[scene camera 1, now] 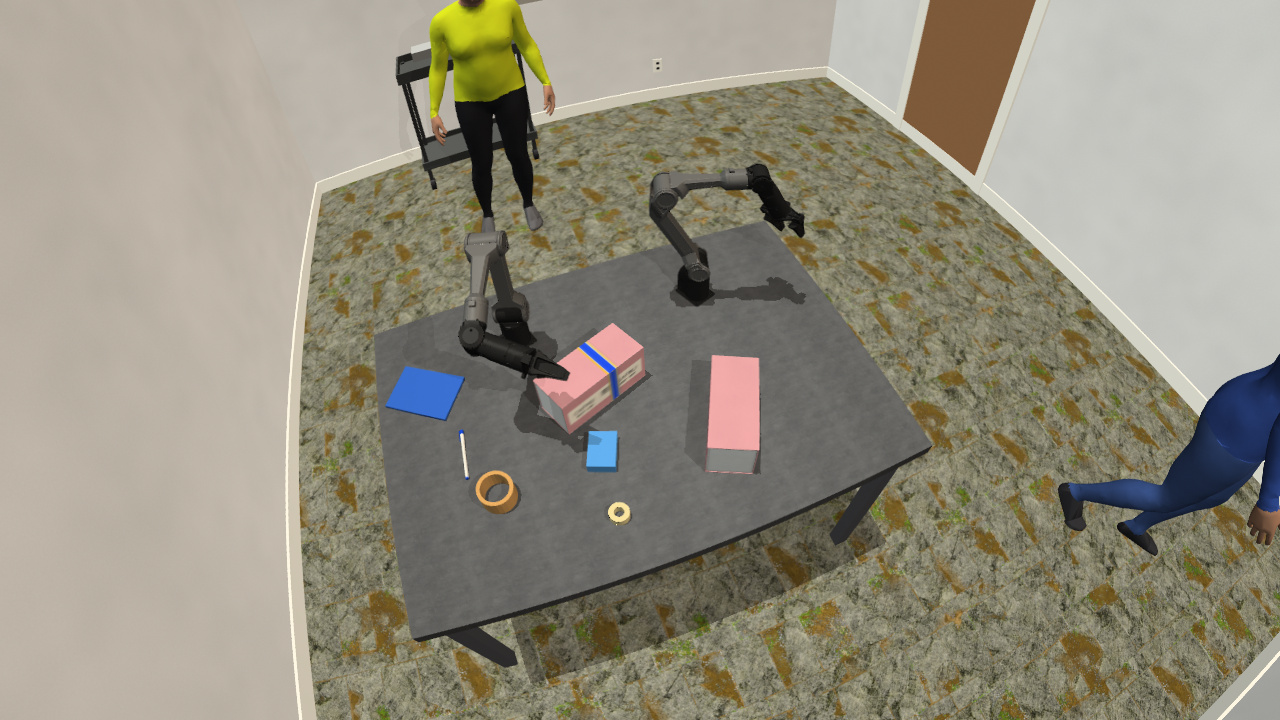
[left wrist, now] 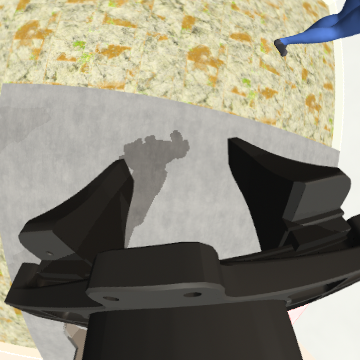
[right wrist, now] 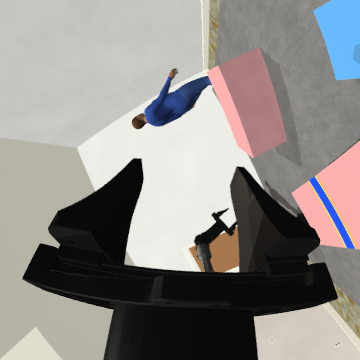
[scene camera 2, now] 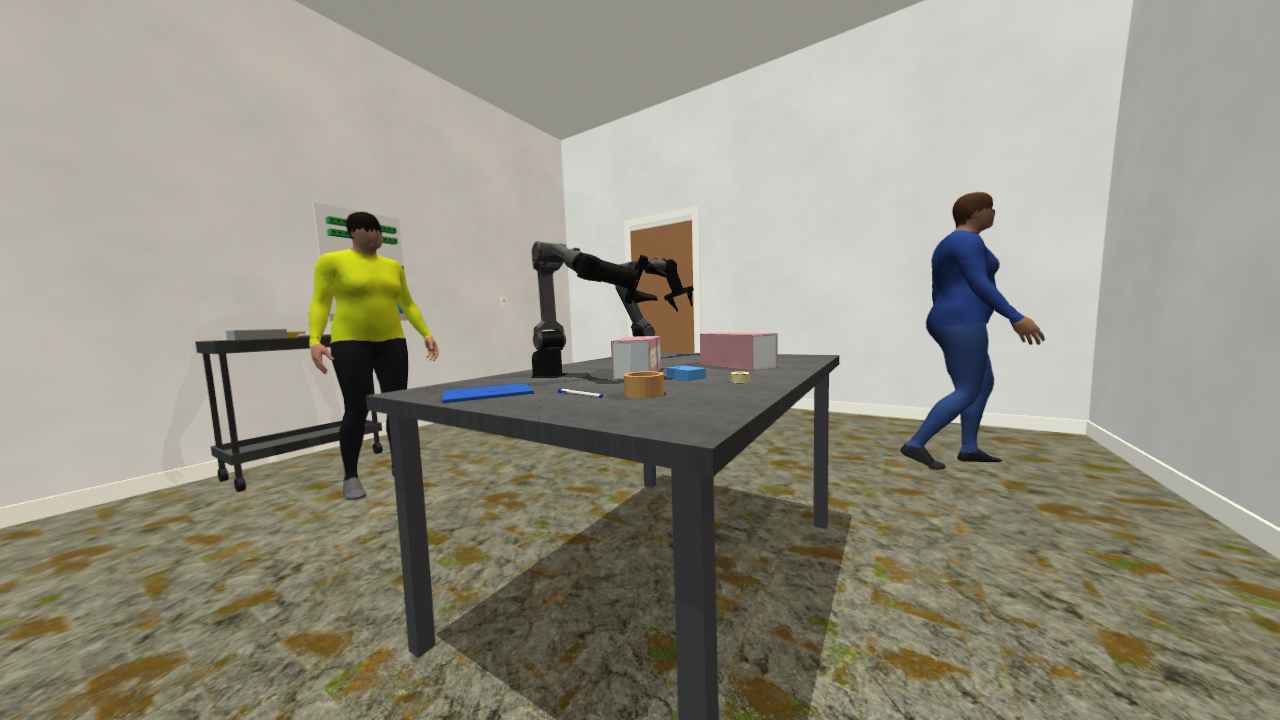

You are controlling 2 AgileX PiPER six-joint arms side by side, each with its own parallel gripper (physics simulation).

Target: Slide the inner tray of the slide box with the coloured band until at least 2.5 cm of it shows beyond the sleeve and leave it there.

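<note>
The slide box with the blue band [scene camera 1: 619, 343] [right wrist: 345, 190] lies on the table, set diagonally. The grey end of its inner tray [scene camera 1: 549, 408] [scene camera 2: 630, 358] shows at the near left end of the sleeve and looks about flush; the far end is hidden. A plain pink slide box [scene camera 1: 733, 402] [scene camera 2: 726, 351] [right wrist: 250, 100] lies to the right of it in scene camera 1. My right gripper [scene camera 1: 560, 370] [scene camera 2: 650, 279] [right wrist: 187, 172] is open and empty, above the near left part of the banded box. My left gripper [scene camera 1: 794, 226] [scene camera 2: 681, 299] [left wrist: 176, 160] is open and empty, raised near the table's far right edge.
On the table [scene camera 1: 805, 385] are a light blue block [scene camera 1: 602, 450], a cream tape roll [scene camera 1: 610, 514], an orange ring [scene camera 1: 512, 499], a pen [scene camera 1: 463, 456] and a flat blue pad [scene camera 1: 425, 392]. One person [scene camera 1: 487, 58] stands behind the table; another [scene camera 1: 1226, 447] is at the right.
</note>
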